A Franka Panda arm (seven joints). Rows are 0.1 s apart.
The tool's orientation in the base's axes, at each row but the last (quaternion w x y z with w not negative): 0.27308 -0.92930 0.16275 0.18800; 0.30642 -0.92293 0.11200 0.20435; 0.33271 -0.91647 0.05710 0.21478; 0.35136 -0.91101 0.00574 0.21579; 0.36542 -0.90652 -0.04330 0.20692; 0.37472 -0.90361 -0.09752 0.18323; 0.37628 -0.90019 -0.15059 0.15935; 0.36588 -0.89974 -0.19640 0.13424; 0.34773 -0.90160 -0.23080 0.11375
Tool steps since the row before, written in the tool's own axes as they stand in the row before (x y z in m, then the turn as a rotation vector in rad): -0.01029 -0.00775 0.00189 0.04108 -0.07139 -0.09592; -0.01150 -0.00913 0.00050 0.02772 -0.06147 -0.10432; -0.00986 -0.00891 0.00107 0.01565 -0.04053 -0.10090; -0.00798 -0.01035 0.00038 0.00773 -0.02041 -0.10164; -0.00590 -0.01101 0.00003 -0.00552 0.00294 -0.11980; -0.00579 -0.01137 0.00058 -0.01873 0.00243 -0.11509; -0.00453 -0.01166 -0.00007 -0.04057 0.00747 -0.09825; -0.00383 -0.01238 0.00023 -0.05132 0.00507 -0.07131; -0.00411 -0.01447 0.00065 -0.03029 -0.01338 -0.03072
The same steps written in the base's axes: -0.00637 0.00931 0.00649 0.08991 -0.00580 0.08869; -0.00737 0.00843 0.00951 0.07731 -0.01765 0.09561; -0.00706 0.00718 0.00874 0.06003 -0.03212 0.08622; -0.00571 0.00691 0.00952 0.04987 -0.04886 0.07702; -0.00458 0.00669 0.00950 0.04349 -0.08064 0.07744; -0.00597 0.00652 0.00922 0.02950 -0.08140 0.07814; -0.00583 0.00601 0.00929 0.00378 -0.08272 0.06706; -0.00664 0.00652 0.00902 -0.01674 -0.06969 0.05106; -0.00868 0.00777 0.00954 -0.01956 -0.02393 0.03294
